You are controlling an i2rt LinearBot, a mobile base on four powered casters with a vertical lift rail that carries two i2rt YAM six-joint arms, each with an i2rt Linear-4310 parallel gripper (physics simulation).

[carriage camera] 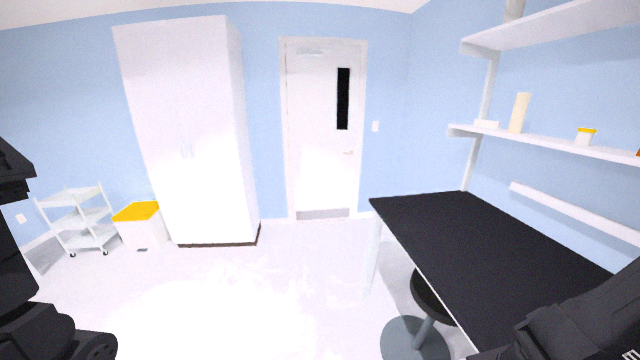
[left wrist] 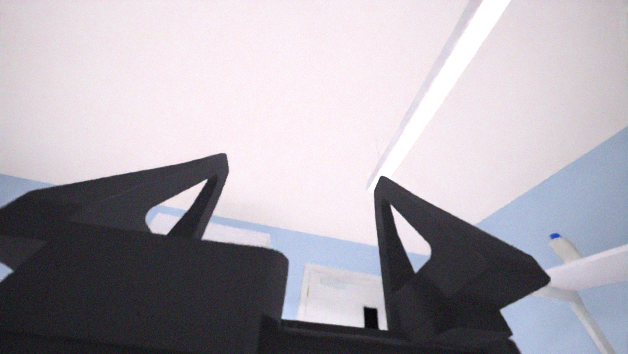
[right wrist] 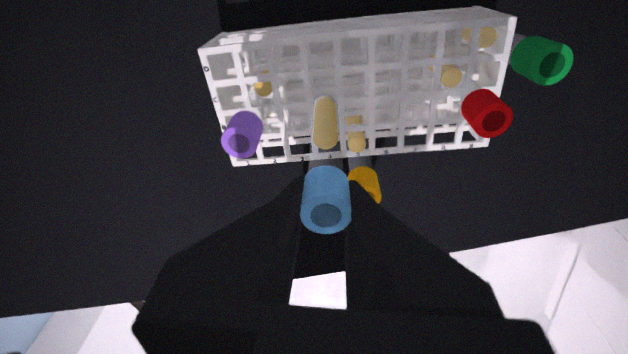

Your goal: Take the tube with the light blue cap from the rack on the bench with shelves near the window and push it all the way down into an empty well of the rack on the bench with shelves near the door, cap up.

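Places are measured from the left arm's base along level axes (x back, y right, z up), in metres.
Where they show: left gripper, fingertip midpoint: point(left wrist: 303, 172); right gripper, fingertip midpoint: point(right wrist: 325, 190).
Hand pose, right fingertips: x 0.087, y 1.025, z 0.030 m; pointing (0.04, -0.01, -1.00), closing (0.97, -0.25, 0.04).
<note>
Things, the pixels of their top centre, and the offset from my right fingertips. "spot": a spot on its surface instead. Level surfaces: height alone.
- tube with the light blue cap, top centre: point(right wrist: 326, 217) dx +0.001, dy +0.003, dz +0.020 m
- tube's tan lower end at a spot on its surface: point(right wrist: 325, 125) spot: dx +0.002, dy +0.011, dz -0.039 m
- white rack at its top centre: point(right wrist: 356, 100) dx +0.022, dy -0.003, dz -0.097 m
- black bench at its surface level: dz -0.154 m
- purple cap at its top centre: point(right wrist: 239, 140) dx -0.043, dy +0.013, dz -0.035 m
- orange cap at a spot on its surface: point(right wrist: 365, 181) spot: dx +0.018, dy -0.028, dz -0.039 m
- red cap at its top centre: point(right wrist: 495, 119) dx +0.086, dy +0.001, dz -0.035 m
- green cap at its top centre: point(right wrist: 553, 69) dx +0.110, dy +0.022, dz -0.035 m
- stool at its top centre: point(carriage camera: 448, 285) dx -0.534, dy -0.039, dz -0.408 m
- pale bottle at a spot on its surface: point(carriage camera: 520, 112) spot: dx -0.704, dy +0.229, dz +0.397 m
- yellow-lidded jar at a spot on its surface: point(carriage camera: 585, 137) spot: dx -0.477, dy +0.291, dz +0.332 m
My right gripper point(right wrist: 325, 190) is shut on the tube with the light blue cap point(right wrist: 326, 195), cap towards the wrist camera. The tube's tan lower end point(right wrist: 325, 125) shows over the white rack point(right wrist: 350, 27), near column 4; its height above the wells is hard to tell. The rack stands on the black bench point(right wrist: 100, 175) point(carriage camera: 480, 240). It bears tubes with a purple cap point(right wrist: 245, 131), an orange cap point(right wrist: 365, 181), a red cap point(right wrist: 485, 111) and a green cap point(right wrist: 540, 60). The orange-capped tube is close beside the right fingers. My left gripper point(left wrist: 303, 172) is open and empty, pointing up at the ceiling.
A stool point(carriage camera: 431, 300) stands at the bench's front edge. Shelves point(carriage camera: 545, 142) with a pale bottle point(carriage camera: 520, 112) and a yellow-lidded jar point(carriage camera: 585, 137) are on the right wall. A door point(carriage camera: 320, 175), a white cabinet point(carriage camera: 185, 100), a yellow-lidded bin point(carriage camera: 145, 232) and a cart point(carriage camera: 53, 227) stand further off.
</note>
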